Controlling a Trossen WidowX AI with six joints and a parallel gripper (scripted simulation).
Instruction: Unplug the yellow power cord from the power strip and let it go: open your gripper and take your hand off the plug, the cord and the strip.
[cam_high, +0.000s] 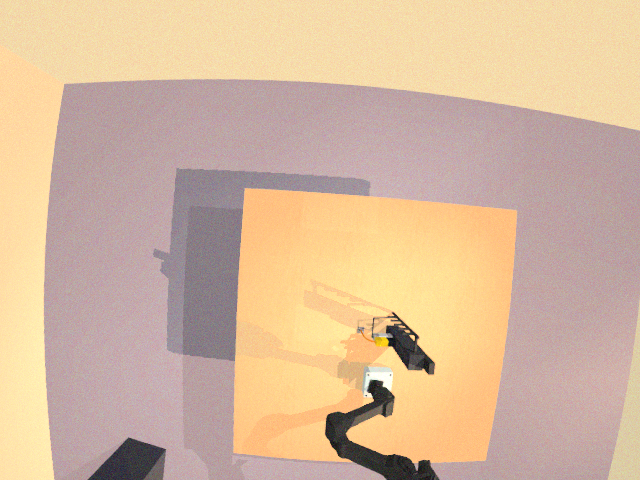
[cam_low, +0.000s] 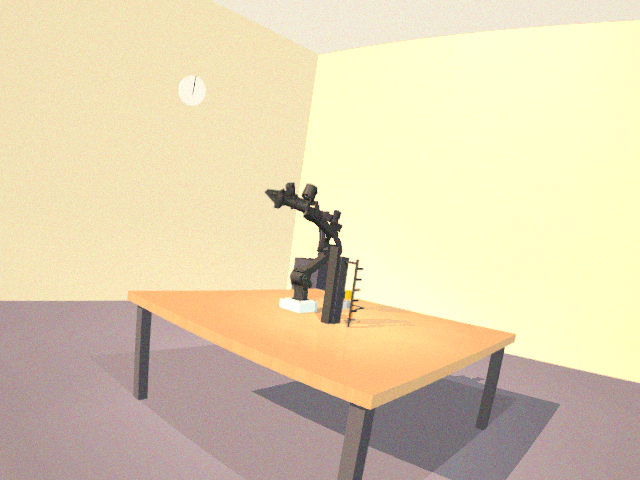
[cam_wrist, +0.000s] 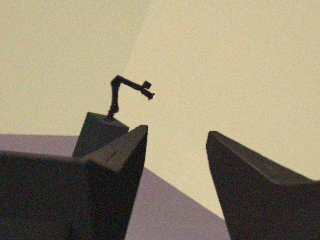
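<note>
Right now my gripper tip is 40 cm above the yellow plug, 37 cm short of it and 21 cm to the right of it. Round my gripper tip: black power strip 38 cm below, 38 cm ahead, 14 cm to the left.
</note>
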